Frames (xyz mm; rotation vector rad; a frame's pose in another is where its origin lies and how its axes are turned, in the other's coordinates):
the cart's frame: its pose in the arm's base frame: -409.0 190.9 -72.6 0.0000 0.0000 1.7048
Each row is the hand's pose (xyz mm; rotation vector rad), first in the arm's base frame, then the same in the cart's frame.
Working: the arm's base frame: its pose in the cart's frame: -243.8 -379.8 72.6 0.0000 0.0000 -1.7048

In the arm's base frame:
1: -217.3 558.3 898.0 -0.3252 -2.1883 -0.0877
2: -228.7 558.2 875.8 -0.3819 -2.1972 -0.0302
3: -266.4 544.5 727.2 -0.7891 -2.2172 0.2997
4: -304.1 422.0 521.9 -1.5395 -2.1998 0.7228
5: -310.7 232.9 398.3 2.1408 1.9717 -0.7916
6: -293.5 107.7 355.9 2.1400 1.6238 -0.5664
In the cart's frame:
1: 338.5 -239.1 970.6 -2.0288 -1.3029 -0.9715
2: 339.9 -227.8 948.4 -2.0566 -1.2505 -0.9095
3: 331.4 -188.6 799.8 -2.2311 -0.8820 -0.5358
4: 215.0 -134.8 594.5 -2.4937 -0.2698 0.0875
5: 28.5 -103.0 470.9 -2.7415 0.2975 0.6288
6: -97.9 -103.3 428.5 -2.9098 0.5999 0.8712

